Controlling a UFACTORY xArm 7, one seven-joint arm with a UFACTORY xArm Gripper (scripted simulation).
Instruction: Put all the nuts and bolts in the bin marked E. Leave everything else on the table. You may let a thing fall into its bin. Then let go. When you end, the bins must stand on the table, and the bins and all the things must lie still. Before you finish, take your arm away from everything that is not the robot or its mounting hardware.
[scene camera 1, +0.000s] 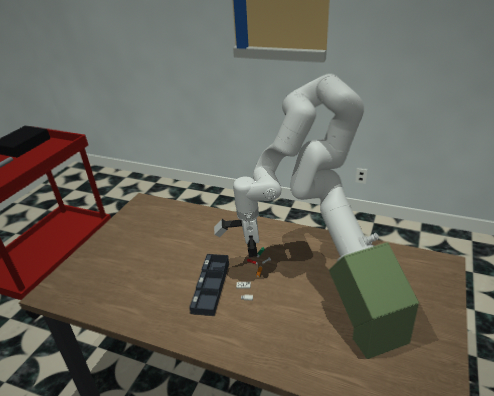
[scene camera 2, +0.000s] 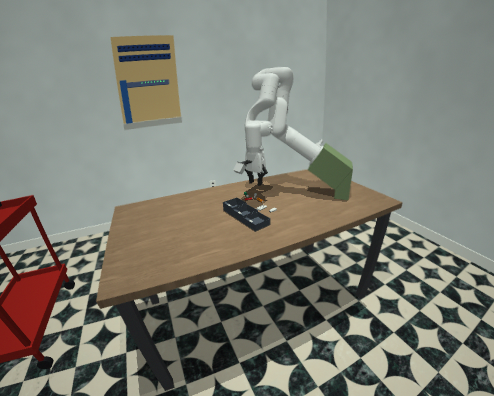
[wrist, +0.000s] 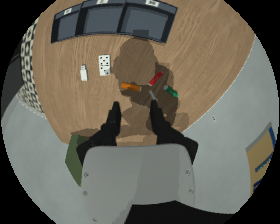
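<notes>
Scene camera 1: my gripper (scene camera 1: 252, 251), dark bin row (scene camera 1: 208, 299). Scene camera 2: the row again (scene camera 2: 236, 207). Wrist view: my gripper (wrist: 135, 107).
</notes>
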